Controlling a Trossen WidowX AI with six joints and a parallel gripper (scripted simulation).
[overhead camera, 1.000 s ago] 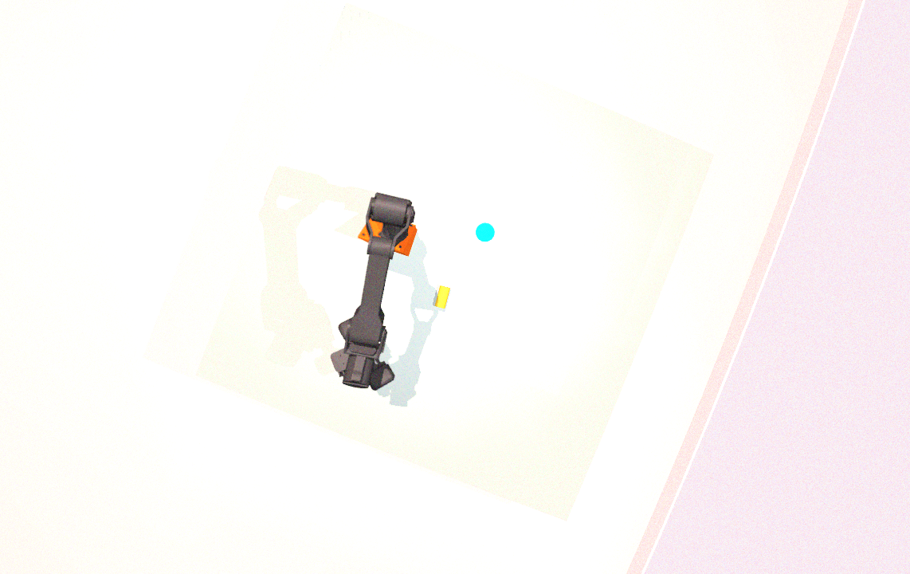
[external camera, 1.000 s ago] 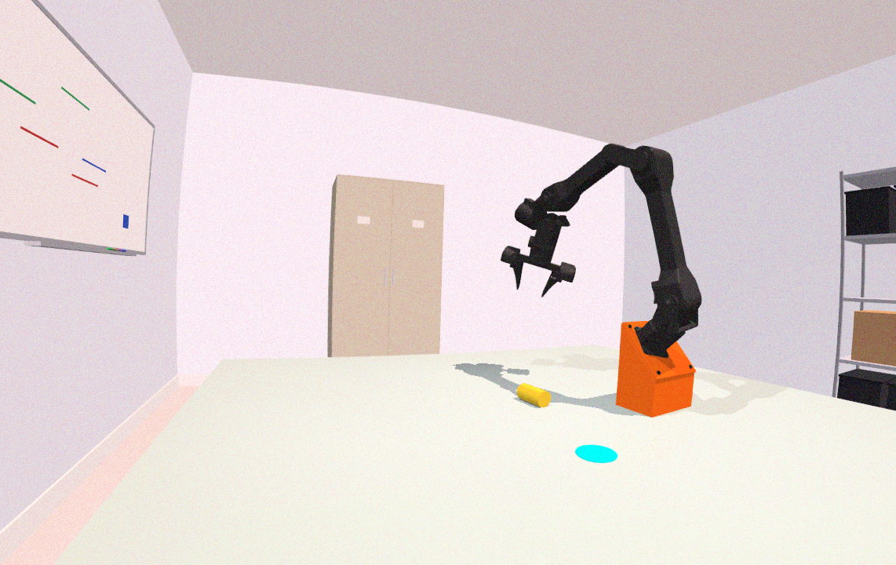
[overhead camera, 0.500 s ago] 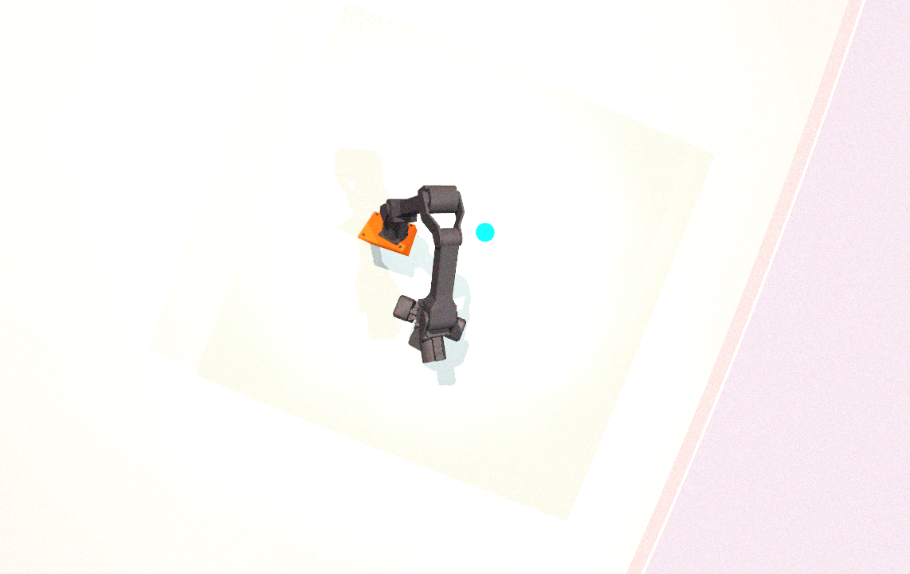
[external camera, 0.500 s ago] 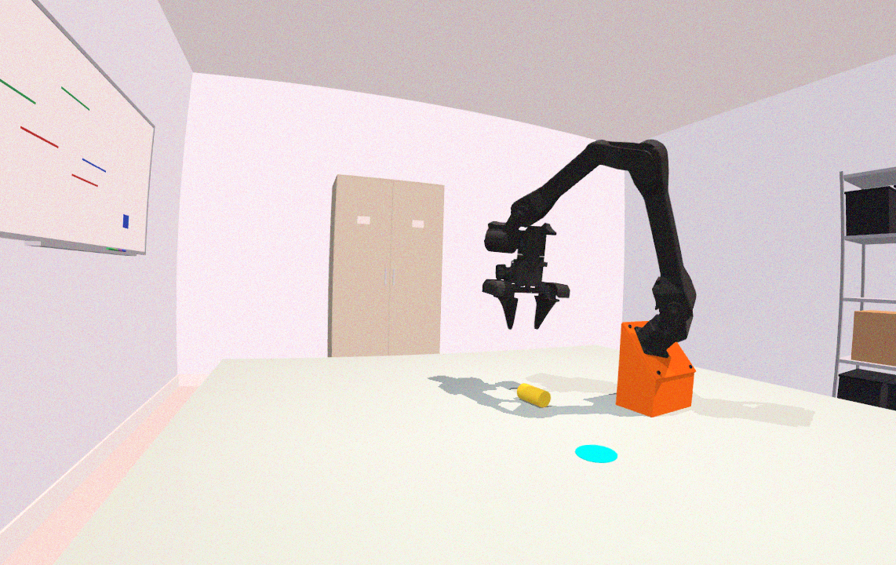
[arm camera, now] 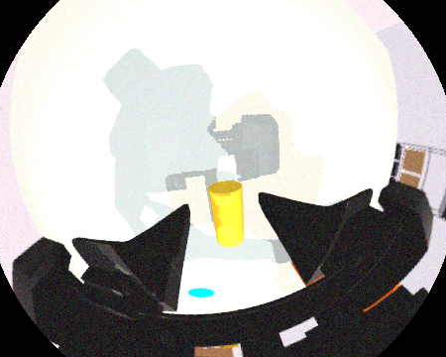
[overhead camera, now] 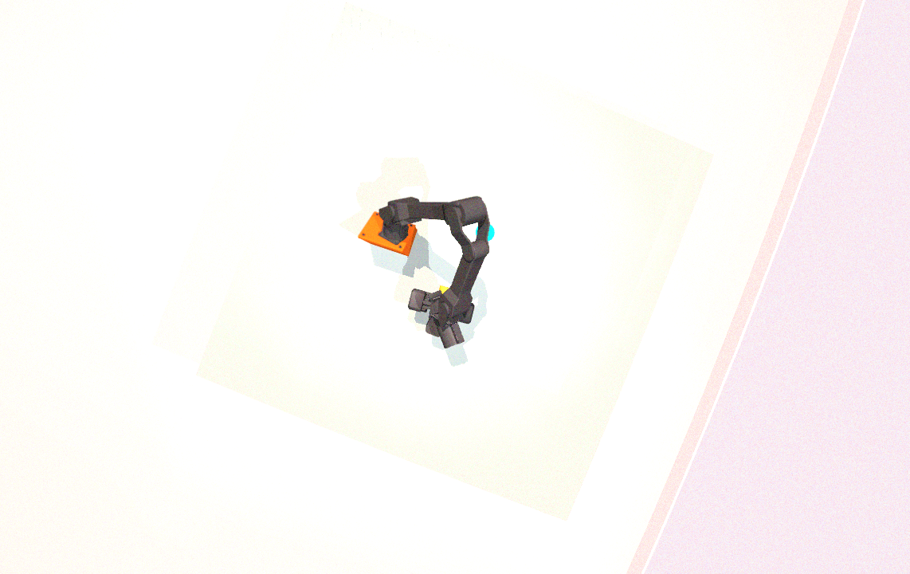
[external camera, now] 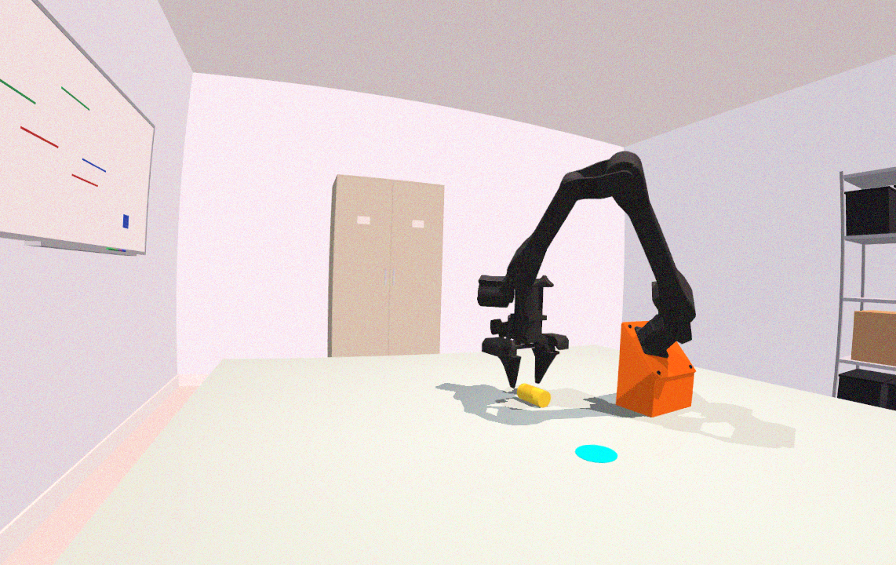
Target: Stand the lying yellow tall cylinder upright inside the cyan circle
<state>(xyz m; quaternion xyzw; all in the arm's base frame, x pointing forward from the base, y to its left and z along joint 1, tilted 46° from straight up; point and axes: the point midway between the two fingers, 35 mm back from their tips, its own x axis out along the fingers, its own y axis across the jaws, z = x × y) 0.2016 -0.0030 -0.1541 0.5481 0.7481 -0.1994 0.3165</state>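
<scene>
Now: gripper tip 20 mm to the right of the yellow cylinder, 10 mm past it and 10 mm above it. Round my gripper tip: cyan circle (270 mm to the left, 30 mm below, 10 mm ahead).
</scene>
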